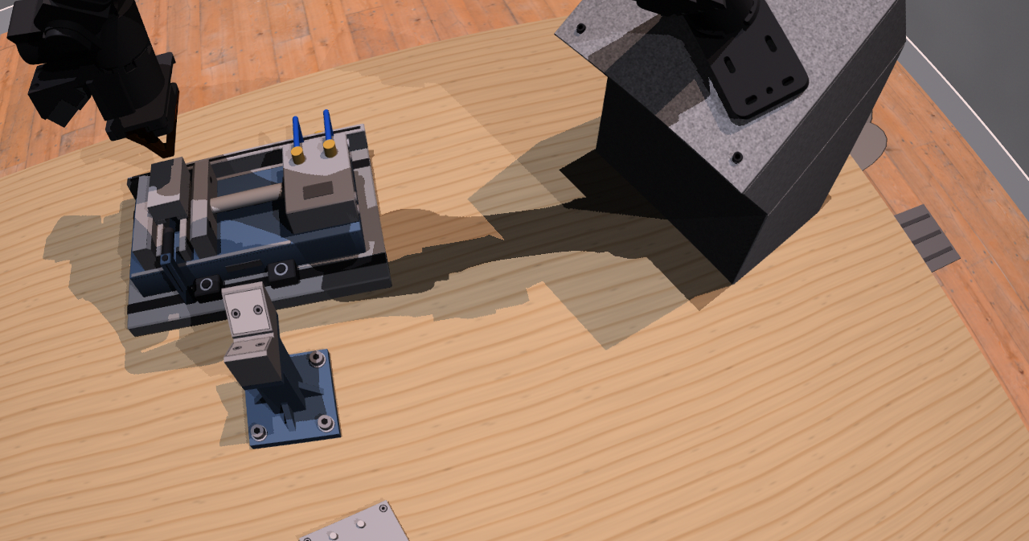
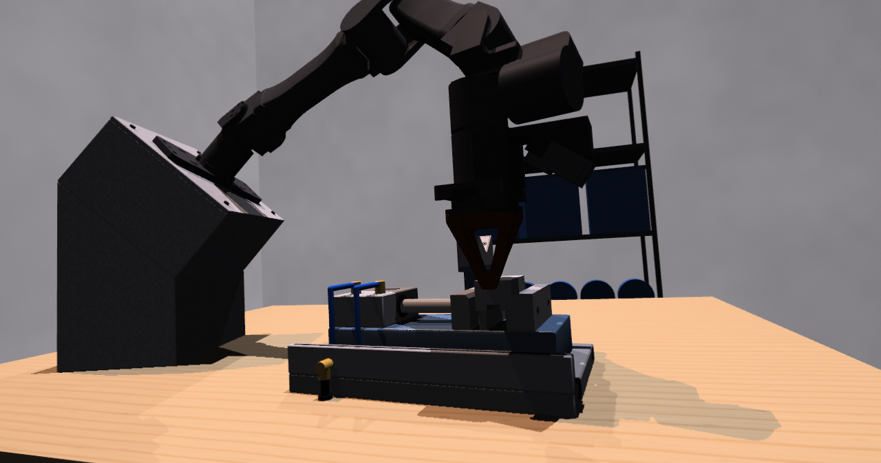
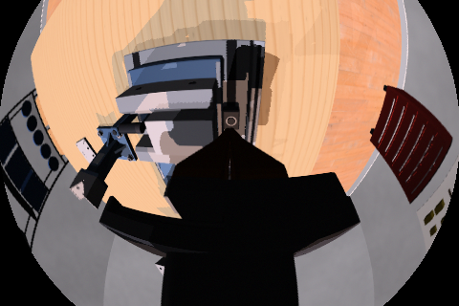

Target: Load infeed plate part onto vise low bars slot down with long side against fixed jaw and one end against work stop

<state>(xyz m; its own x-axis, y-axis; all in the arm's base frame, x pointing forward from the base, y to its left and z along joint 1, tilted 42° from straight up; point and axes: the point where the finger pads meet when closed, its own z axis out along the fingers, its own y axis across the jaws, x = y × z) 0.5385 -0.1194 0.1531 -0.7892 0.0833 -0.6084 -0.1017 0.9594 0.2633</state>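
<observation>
My hand is 40 mm to the right of the grey part, 20 mm above it and 10 mm past it. Round my hand: moving jaw (60 mm to the left, 50 mm behind, 30 mm below); then work stop rod (110 mm to the left, 20 mm below, 20 mm behind); then fixed jaw (70 mm to the left, 30 mm below, 20 mm ahead).
</observation>
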